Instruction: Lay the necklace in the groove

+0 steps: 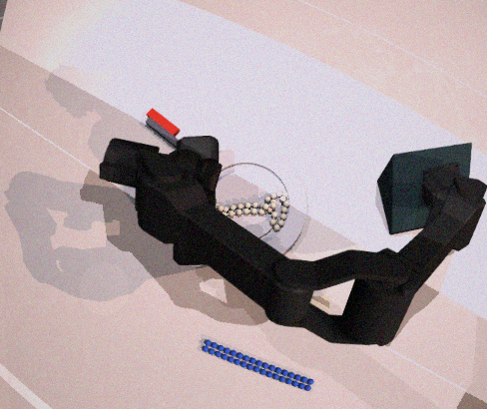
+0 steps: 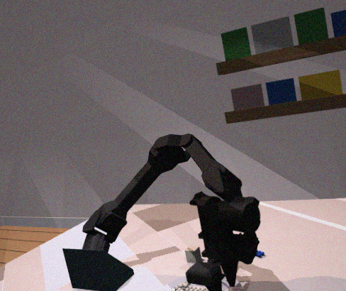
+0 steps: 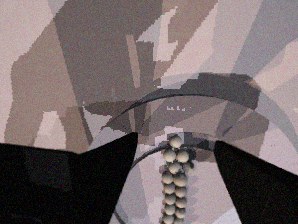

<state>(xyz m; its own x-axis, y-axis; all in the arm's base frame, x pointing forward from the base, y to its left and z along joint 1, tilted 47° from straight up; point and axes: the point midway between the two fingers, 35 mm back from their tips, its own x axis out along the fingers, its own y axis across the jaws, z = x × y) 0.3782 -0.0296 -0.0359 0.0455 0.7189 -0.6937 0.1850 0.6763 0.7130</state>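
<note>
Right now the round bead board is 70 mm behind my gripper tip and 10 mm below it. Round my gripper tip: small beige cube: 140 mm behind, 180 mm to the left; grey block: 40 mm ahead, 170 mm to the right, 10 mm below.
</note>
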